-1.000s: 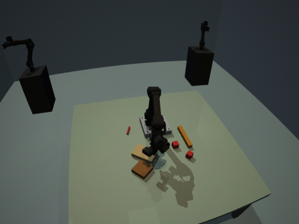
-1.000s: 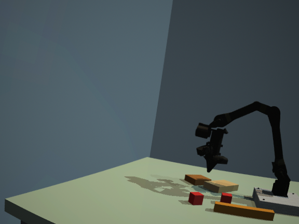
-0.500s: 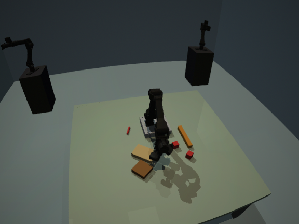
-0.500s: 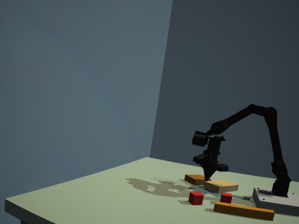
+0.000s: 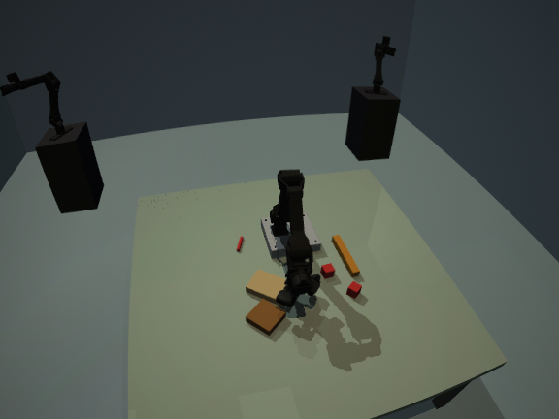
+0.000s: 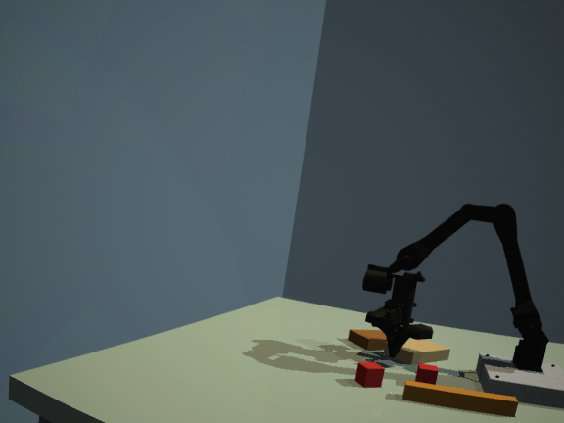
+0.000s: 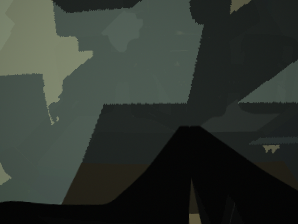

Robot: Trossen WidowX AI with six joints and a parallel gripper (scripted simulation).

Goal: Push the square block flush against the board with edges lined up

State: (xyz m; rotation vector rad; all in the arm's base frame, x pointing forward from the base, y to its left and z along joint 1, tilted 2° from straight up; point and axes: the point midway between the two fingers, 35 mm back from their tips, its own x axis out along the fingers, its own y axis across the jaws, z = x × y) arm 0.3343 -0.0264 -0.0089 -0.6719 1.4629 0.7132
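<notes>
My gripper tip is 6 cm past the tan board, 7 cm to the left of it and 1 cm below it. Also, from my gripper tip: orange bar (16 cm behind, 26 cm to the left, 1 cm above); small red ball (9 cm behind, 8 cm to the left); square brown block (7 cm ahead, 12 cm to the right, 1 cm above).
</notes>
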